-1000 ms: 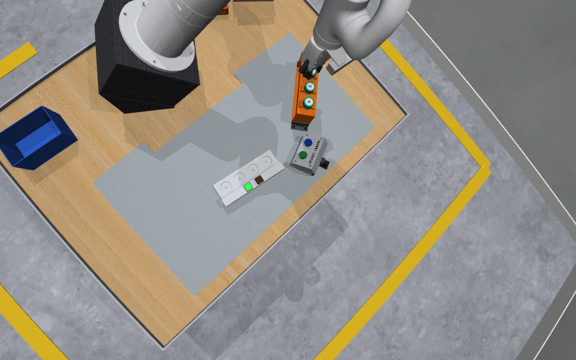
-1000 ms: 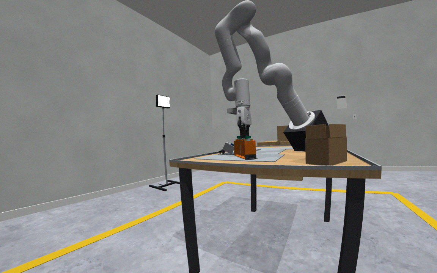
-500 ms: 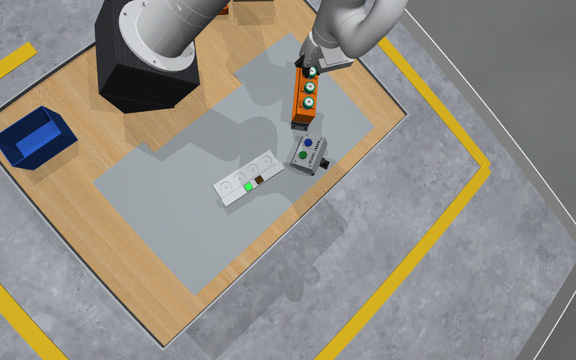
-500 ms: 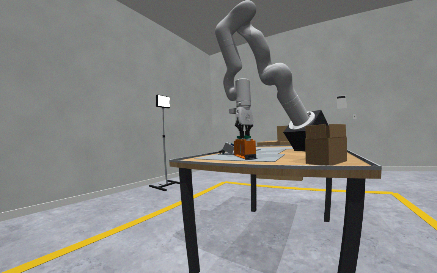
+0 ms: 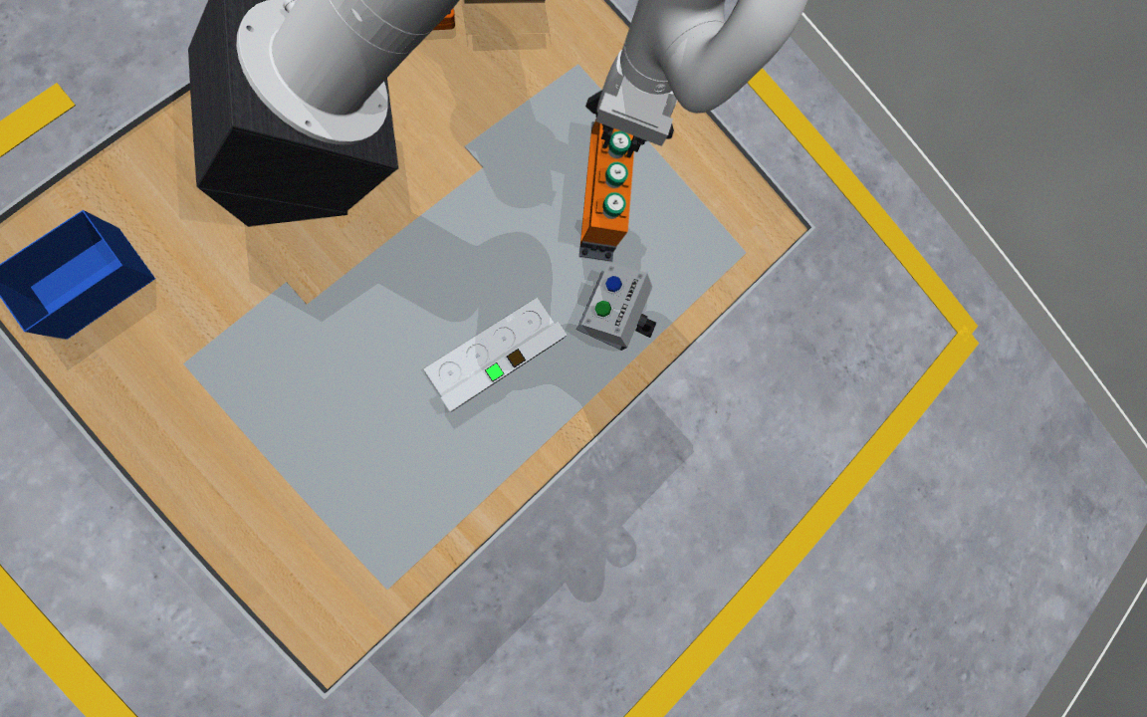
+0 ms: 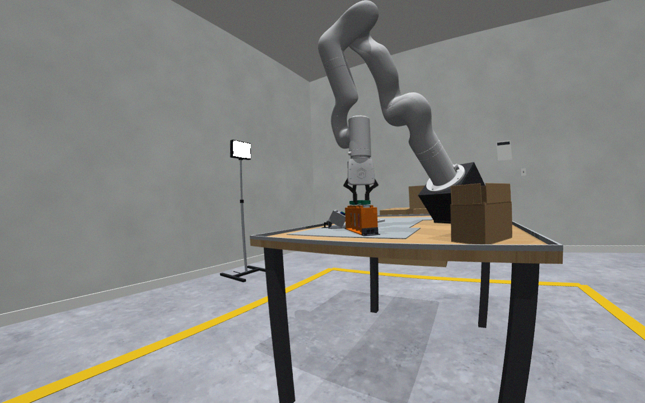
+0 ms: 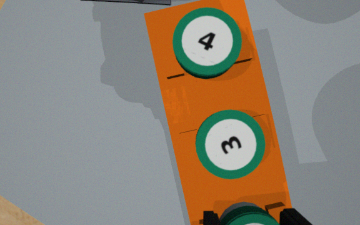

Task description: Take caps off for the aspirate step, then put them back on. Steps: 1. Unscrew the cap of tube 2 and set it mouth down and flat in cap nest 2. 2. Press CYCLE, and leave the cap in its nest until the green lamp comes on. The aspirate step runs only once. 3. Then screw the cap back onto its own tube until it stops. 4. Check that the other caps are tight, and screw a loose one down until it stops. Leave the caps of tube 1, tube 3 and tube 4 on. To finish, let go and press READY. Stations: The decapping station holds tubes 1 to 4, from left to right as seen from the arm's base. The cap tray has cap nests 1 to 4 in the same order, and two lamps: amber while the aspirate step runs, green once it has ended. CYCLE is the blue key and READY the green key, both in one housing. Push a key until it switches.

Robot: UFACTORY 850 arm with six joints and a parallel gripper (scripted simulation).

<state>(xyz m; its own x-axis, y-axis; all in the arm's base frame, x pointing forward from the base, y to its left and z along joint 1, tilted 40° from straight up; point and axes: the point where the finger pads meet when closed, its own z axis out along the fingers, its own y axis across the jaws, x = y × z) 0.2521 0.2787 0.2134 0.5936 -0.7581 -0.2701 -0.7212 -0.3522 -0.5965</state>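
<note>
Now: the green-rimmed cap 10 mm below my hand. Round my hand: blue cycle key: 180 mm ahead, 120 mm to the right, 60 mm below; key housing: 210 mm ahead, 130 mm to the right, 80 mm below; green ready key: 210 mm ahead, 160 mm to the right, 60 mm below.
</note>
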